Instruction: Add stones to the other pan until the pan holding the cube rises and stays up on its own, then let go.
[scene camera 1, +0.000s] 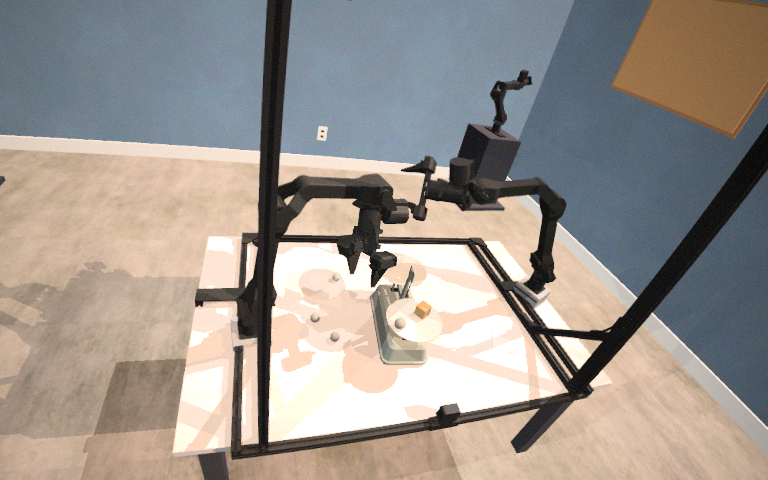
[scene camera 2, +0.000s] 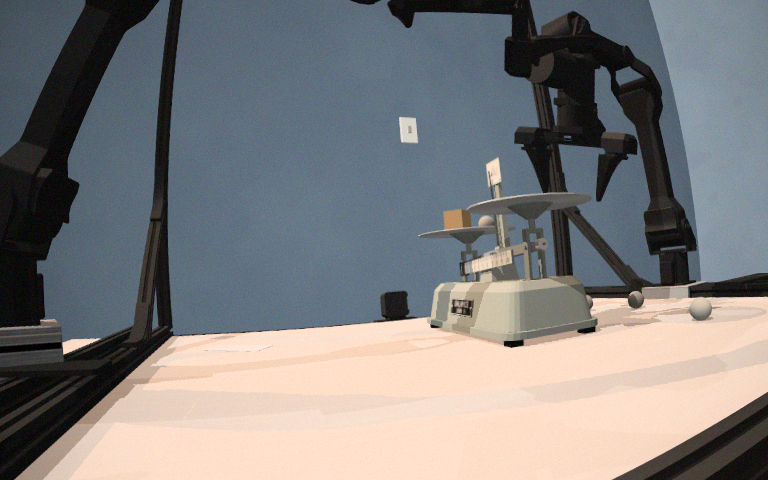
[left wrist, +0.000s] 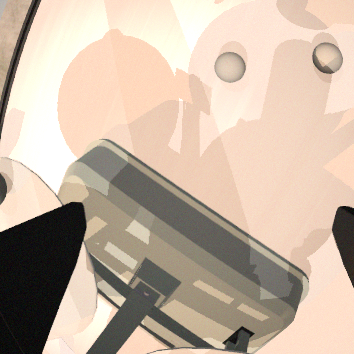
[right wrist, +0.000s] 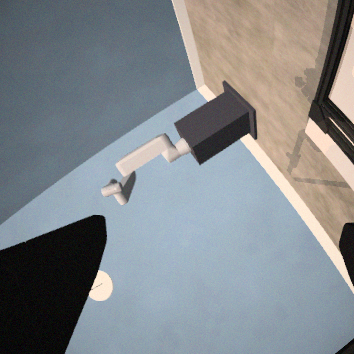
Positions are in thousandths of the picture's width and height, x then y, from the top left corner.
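Note:
Balance scale (scene camera 2: 653, 639), (scene camera 1: 531, 722), (left wrist: 476, 747); out of frame in the right wrist view. My left gripper (scene camera 2: 744, 411), (scene camera 1: 471, 584), (left wrist: 609, 617). My right gripper (scene camera 1: 518, 384), (right wrist: 651, 660): open, holding nothing.

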